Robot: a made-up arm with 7 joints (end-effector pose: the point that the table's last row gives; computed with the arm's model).
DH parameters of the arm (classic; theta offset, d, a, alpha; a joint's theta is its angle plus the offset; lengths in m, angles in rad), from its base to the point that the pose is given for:
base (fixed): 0 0 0 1.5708
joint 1: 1.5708 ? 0 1.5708
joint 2: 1.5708 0 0 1.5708
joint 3: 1.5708 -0.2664 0 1.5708
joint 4: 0 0 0 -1.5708
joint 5: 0 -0.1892 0 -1.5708
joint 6: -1.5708 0 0 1.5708
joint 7: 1.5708 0 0 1.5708
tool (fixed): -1.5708 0 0 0
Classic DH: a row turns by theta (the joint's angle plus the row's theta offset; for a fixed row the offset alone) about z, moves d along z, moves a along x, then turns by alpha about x.
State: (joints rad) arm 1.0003 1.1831 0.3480 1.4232 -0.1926 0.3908 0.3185
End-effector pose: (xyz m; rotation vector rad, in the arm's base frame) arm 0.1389 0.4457 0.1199 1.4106 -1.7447 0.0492
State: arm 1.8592 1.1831 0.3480 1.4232 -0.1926 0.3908 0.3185
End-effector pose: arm 0.0000 0.4457 0.1835 1.4954 -2.4127 0.7490
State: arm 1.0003 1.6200 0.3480 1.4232 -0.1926 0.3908 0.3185
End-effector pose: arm 0.0292 0.4399 0.1903 1.8913 -1.5071 0.0425
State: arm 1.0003 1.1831 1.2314 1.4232 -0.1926 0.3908 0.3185
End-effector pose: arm -0.0102 0.4883 0.0806 1.4227 -2.1154 1.0542
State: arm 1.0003 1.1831 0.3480 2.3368 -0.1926 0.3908 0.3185
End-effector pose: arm 0.0760 0.2920 0.1035 1.8980 -2.2821 -0.6439
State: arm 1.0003 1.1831 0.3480 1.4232 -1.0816 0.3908 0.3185
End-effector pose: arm 0.1389 0.4457 0.1199 2.1426 -0.9168 0.0997
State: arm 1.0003 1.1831 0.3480 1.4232 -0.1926 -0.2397 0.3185
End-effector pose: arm 0.1389 0.4457 0.1199 1.7041 -2.0560 -0.5291
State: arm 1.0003 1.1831 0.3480 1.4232 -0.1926 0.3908 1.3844
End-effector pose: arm 0.1389 0.4457 0.1199 0.6047 -1.3872 -0.7664
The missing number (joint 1, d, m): -0.1492
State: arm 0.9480 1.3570 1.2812 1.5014 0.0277 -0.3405 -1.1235
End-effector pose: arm -0.0640 0.4607 0.1123 -0.9491 1.1146 -1.2616
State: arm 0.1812 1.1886 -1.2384 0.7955 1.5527 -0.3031 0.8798
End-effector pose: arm 0.0915 0.4716 -0.2549 -0.4269 -0.7434 -0.1906
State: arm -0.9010 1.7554 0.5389 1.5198 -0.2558 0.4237 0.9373
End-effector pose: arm 0.2151 0.4028 -0.0365 0.6910 0.1353 -1.3758
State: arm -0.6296 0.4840 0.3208 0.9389 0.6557 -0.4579 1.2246
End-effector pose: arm -0.0668 0.3678 -0.3377 -0.5680 -1.0487 -0.2260
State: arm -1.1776 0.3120 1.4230 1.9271 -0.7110 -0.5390 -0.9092
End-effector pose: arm -0.1164 0.3776 -0.0766 2.2052 -1.3066 -0.9538
